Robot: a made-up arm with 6 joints. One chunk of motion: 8 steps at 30 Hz.
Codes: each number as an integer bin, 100 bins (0 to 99) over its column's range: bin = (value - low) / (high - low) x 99, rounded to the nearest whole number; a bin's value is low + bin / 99 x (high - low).
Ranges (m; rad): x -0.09..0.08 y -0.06..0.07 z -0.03..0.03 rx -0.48..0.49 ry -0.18..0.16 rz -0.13..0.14
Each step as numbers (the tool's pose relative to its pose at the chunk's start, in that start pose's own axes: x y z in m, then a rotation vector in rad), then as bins.
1 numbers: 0.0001 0.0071 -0.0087 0.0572 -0.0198 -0.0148
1 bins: 52 51 35 55 47 42
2 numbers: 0.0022 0.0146 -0.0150 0.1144 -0.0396 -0.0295
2 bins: 54 57 25 61 41 37
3 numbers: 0.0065 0.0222 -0.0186 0.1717 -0.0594 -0.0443
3 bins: 56 63 19 67 35 31
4 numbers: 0.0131 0.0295 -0.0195 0.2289 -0.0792 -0.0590
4 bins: 60 68 17 72 29 26
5 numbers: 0.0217 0.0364 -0.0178 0.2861 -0.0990 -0.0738
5 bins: 65 73 20 78 24 21
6 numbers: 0.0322 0.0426 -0.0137 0.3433 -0.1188 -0.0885
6 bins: 71 78 27 84 18 15
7 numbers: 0.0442 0.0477 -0.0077 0.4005 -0.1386 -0.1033
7 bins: 78 82 37 90 12 10
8 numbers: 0.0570 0.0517 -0.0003 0.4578 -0.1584 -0.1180
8 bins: 86 85 49 96 6 4
